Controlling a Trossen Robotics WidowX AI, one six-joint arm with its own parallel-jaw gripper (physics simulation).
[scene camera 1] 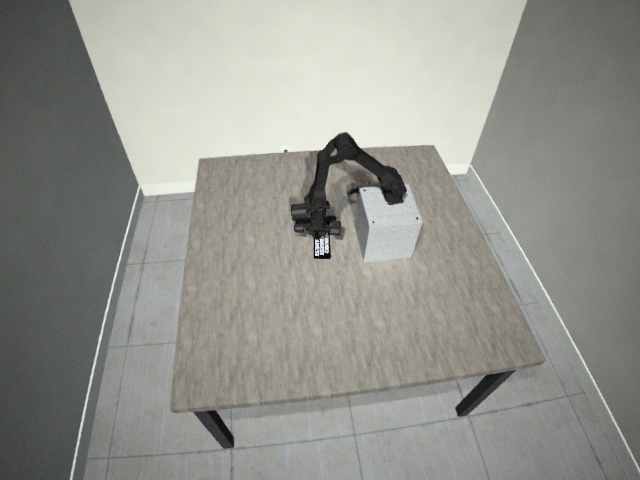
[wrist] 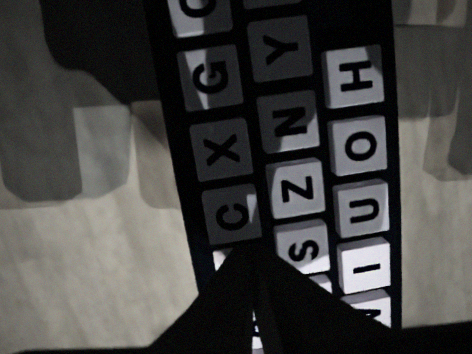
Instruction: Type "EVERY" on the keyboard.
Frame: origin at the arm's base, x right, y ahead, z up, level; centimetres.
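Where they show: gripper, fingertip midpoint: [scene camera 1: 317, 239] [wrist: 248, 257]; arm's base at its link origin: [scene camera 1: 393, 198].
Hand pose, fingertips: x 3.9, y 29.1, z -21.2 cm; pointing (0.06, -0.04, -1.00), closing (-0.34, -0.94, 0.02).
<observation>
Each offset is from my fingertips to the top centre of the thing. Level surfaces: height alone.
The small black keyboard {dx +0.2, dy -1.7, dz +0.5 cm} [scene camera 1: 324, 256] [wrist: 350, 22] lies on the table, with light square keys in three columns; their letters look sideways in the wrist view. The Y key {dx +5.4, dy -3.0, dz +0.5 cm} [wrist: 280, 49] is in the middle column, near the top and in shadow. Below it are the N key {dx +3.5, dy -2.6, dz +0.5 cm} [wrist: 289, 121], Z key {dx +1.6, dy -2.1, dz +0.5 cm} [wrist: 296, 189] and S key {dx -0.3, dy -1.6, dz +0.5 cm} [wrist: 303, 248]. My gripper [scene camera 1: 320, 235] [wrist: 248, 257] is shut and empty, pointing down over the keyboard. Its tips show just below the C key {dx +1.6, dy -0.1, dz +0.5 cm} [wrist: 232, 216], hiding keys beneath. I cannot tell whether they touch. E, V and R cannot be read.
The arm's base stands on a pale grey block [scene camera 1: 388, 241] to the right of the keyboard in the scene view. The wooden table {dz -1.1 cm} [scene camera 1: 330, 320] extends toward the front, and a pale wall [scene camera 1: 299, 67] stands behind it. Arm shadows fall across the keys and table.
</observation>
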